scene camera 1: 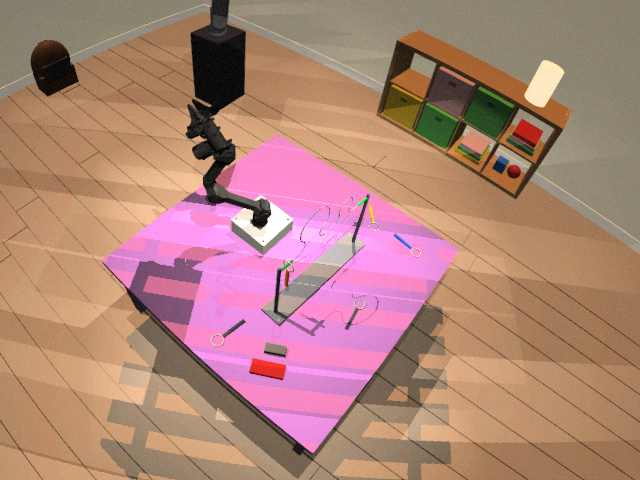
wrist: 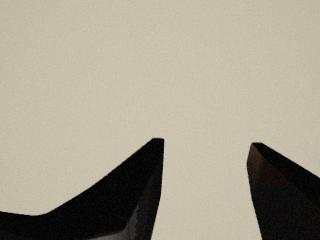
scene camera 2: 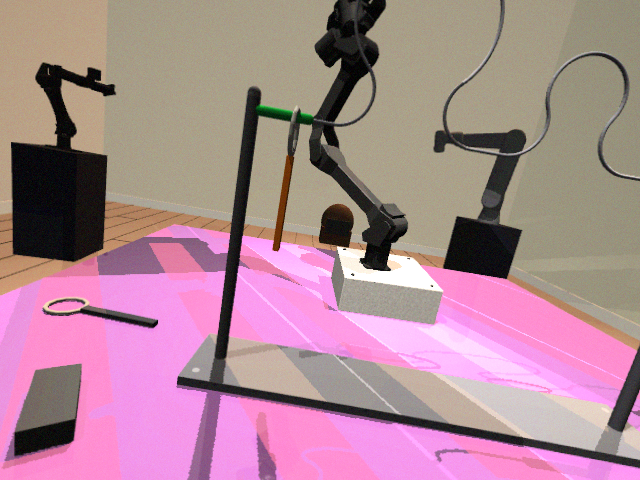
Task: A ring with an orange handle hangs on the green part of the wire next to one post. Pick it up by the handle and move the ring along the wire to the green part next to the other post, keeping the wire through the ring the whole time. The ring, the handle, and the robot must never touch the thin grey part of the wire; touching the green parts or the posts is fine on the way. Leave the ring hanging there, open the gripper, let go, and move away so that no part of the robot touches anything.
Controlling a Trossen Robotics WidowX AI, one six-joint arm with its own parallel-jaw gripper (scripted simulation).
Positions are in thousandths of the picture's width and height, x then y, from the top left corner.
Scene:
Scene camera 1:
gripper: 298, 214
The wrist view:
gripper: 648, 631
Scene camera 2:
ring: 460, 266
grey block: 77, 868

